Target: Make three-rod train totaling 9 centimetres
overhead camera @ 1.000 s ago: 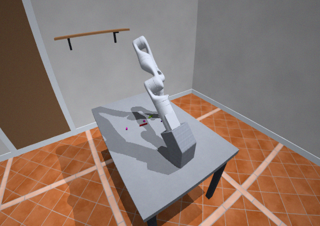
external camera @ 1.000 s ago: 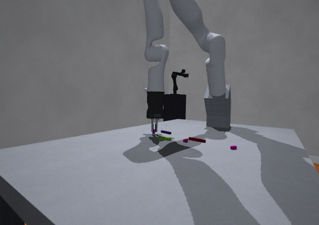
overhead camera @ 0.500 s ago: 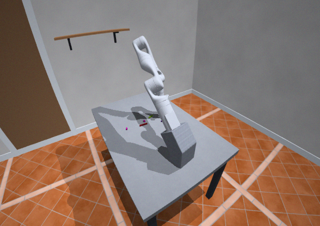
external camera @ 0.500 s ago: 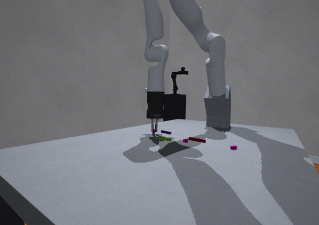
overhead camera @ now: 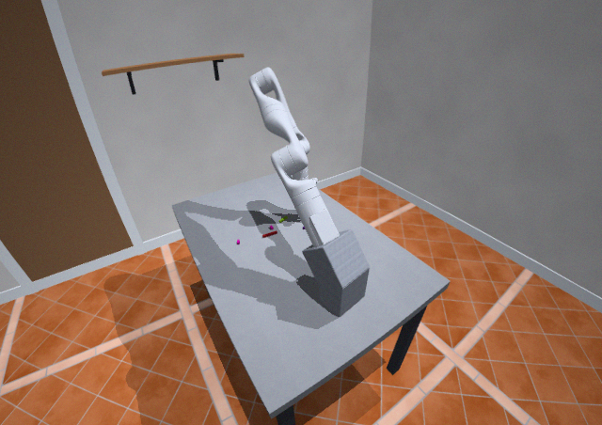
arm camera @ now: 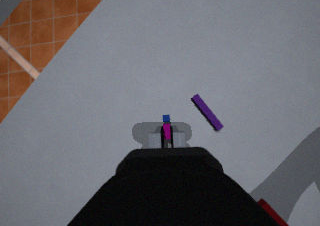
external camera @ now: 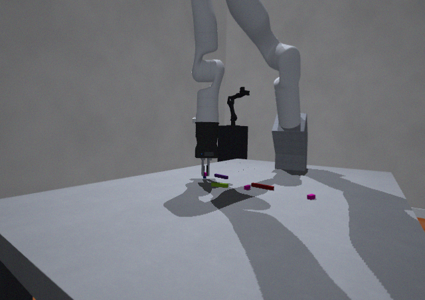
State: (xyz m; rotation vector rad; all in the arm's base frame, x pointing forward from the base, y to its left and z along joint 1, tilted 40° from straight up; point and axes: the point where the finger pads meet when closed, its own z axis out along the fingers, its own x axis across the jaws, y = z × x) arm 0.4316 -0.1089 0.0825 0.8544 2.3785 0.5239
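My hand is 10 mm past the blue rod, 20 mm to the left of it and 30 mm above it. The rest, counted from my hand: purple rod 60 mm behind, 10 mm to the left, 30 mm below; lime rod 40 mm ahead, 110 mm to the left, 30 mm below; red rod 50 mm behind, 200 mm to the left, 30 mm below.
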